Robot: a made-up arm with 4 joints.
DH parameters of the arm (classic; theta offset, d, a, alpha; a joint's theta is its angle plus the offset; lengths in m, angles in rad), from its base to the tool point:
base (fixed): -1.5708 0.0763 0 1.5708
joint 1: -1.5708 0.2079 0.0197 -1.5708
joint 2: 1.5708 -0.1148 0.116 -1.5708
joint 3: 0 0.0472 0.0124 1.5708
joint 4: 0 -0.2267 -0.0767 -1.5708
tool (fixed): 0 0.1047 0 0
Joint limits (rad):
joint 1: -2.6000..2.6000
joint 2: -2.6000..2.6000
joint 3: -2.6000..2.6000
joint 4: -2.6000..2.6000
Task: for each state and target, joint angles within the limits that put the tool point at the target. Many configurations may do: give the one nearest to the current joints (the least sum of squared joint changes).
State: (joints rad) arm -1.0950 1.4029 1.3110 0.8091
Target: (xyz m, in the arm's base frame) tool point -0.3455 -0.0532 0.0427
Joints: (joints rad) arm -0.8420 0.9423 2.0221 0.2156
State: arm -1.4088 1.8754 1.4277 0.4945
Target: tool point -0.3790 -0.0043 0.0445
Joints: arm -1.2093 1.1049 2.0123 -0.0915
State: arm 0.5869 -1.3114 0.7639 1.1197
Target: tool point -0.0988 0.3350 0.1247
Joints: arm -0.1171 -1.2314 0.0304 0.4122
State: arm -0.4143 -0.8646 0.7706 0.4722
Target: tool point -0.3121 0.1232 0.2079
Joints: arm -0.2986 -0.3471 0.9340 0.7833
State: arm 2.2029 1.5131 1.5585 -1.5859
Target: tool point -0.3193 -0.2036 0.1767
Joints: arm 2.6000 1.9373 1.8208 -1.0584
